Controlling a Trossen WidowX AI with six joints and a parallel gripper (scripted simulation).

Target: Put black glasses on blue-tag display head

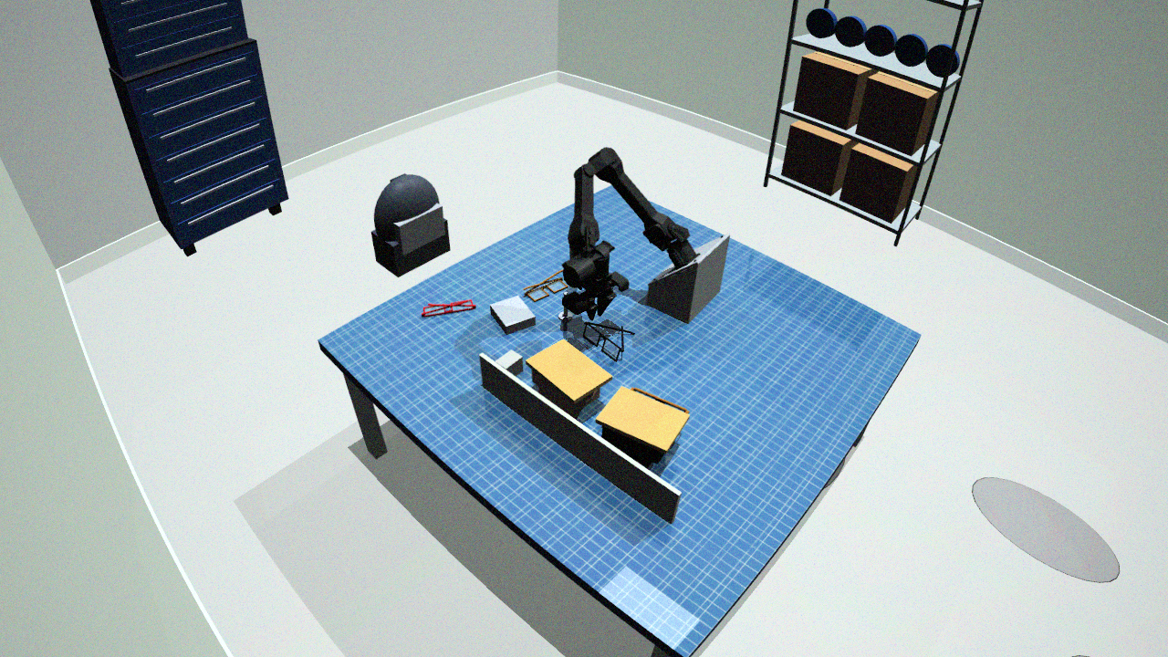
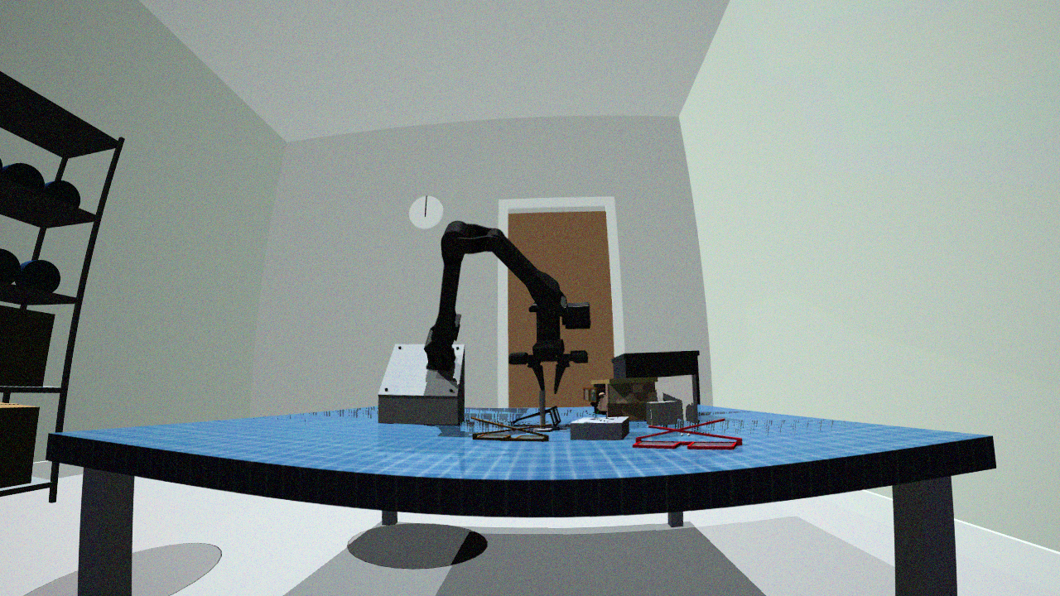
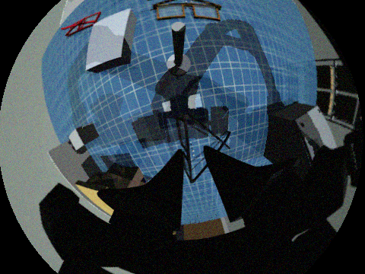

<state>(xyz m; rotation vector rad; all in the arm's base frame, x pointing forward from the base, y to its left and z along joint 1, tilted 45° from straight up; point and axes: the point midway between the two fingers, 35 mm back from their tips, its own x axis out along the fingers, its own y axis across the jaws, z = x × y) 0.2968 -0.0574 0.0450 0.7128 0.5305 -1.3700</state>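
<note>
Right now the black glasses is 30 mm behind my gripper tip, 40 mm to the left of it and 60 mm below it. Also, from my gripper tip: skin-coloured head: 180 mm ahead, 120 mm to the left, 20 mm below; then grey block: 110 mm ahead, 220 mm to the right, 60 mm below; then post: 10 mm behind, 120 mm to the right, 50 mm below.
</note>
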